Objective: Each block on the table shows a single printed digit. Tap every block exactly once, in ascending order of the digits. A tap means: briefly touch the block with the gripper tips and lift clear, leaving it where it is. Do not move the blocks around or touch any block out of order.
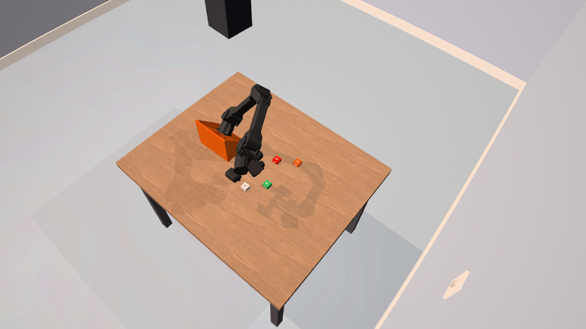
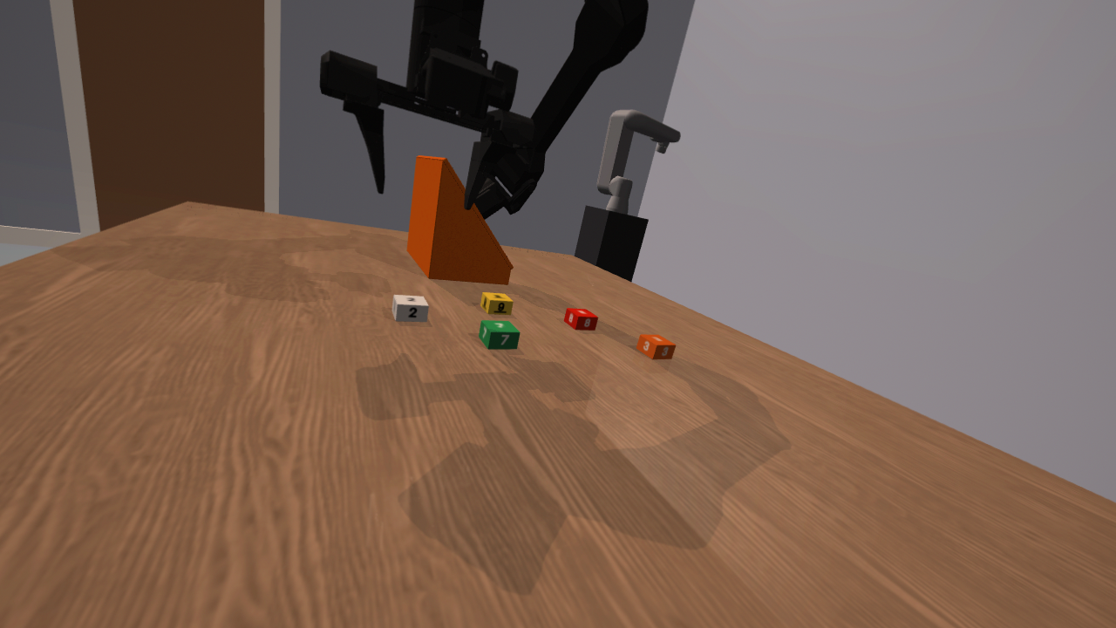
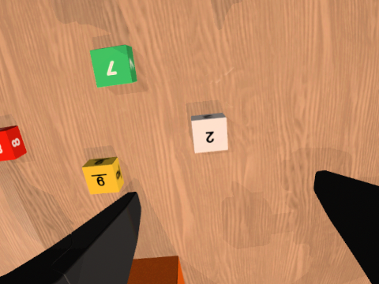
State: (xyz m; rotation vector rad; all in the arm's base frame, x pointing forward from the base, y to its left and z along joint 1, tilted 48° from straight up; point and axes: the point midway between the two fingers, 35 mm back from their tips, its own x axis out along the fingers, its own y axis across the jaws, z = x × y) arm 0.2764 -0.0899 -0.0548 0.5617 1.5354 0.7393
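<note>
My gripper tip is 120 mm above the white block marked 2 and 10 mm past it. From my gripper tip the other things lie so: green block marked 7: 120 mm below, 80 mm to the left, 60 mm ahead; then red block marked 8: 220 mm to the left, 120 mm below, 10 mm behind; then yellow block: 120 mm below, 110 mm to the left, 50 mm behind.
</note>
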